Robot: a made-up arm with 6 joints.
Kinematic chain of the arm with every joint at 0, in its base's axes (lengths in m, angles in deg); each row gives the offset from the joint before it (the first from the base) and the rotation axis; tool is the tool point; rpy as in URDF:
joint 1: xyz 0 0 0.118 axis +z
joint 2: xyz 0 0 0 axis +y
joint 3: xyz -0.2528 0 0.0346 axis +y
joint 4: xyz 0.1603 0 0.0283 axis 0.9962 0 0.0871
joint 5: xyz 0 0 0 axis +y
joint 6: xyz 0.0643 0 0.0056 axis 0.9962 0 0.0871
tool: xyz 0 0 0 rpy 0 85 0
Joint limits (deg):
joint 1: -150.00..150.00
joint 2: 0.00..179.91
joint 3: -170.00..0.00
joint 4: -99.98..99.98
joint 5: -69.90..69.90
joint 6: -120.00..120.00
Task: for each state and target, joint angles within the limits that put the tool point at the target. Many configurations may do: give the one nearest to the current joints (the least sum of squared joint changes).
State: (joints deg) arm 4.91 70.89 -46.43 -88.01 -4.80 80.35
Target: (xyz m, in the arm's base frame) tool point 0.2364 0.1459 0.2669
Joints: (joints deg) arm 29.50 98.72 -64.96 -87.08 -9.44 80.35
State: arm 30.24 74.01 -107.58 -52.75 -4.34 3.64
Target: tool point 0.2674 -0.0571 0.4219
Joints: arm -11.21 94.25 -100.29 -53.09 4.45 3.64
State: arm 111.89 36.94 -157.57 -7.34 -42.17 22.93
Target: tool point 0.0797 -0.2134 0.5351
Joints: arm 111.73 52.49 -151.04 -7.38 -36.91 22.93
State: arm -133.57 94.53 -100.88 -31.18 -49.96 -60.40
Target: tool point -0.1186 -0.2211 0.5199
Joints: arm -121.54 107.25 -141.34 -27.11 -29.69 -60.40
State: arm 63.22 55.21 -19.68 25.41 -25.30 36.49
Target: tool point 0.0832 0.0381 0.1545
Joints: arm 33.78 89.67 -0.07 33.12 -24.45 36.49
